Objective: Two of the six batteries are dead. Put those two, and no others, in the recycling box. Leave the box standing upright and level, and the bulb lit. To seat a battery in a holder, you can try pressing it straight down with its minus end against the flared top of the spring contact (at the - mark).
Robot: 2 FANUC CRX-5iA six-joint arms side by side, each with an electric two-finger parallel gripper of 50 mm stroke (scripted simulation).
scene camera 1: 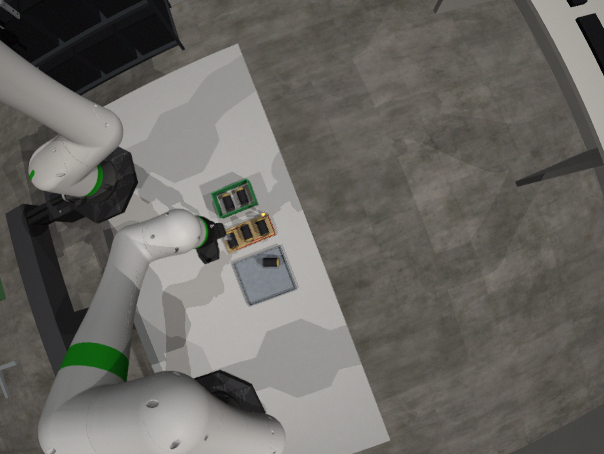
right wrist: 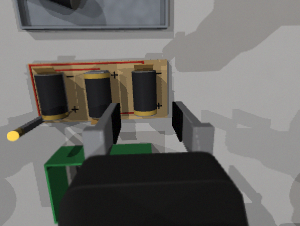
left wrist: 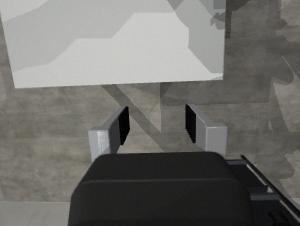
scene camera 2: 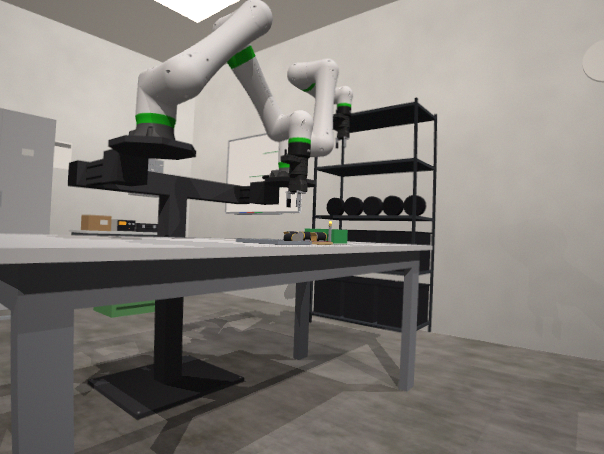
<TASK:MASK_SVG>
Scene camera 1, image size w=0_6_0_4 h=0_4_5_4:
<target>grey tray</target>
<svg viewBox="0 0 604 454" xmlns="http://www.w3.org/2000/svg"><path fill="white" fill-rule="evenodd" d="M281 246L233 263L249 307L297 290ZM262 259L280 258L280 266L263 267Z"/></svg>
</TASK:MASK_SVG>
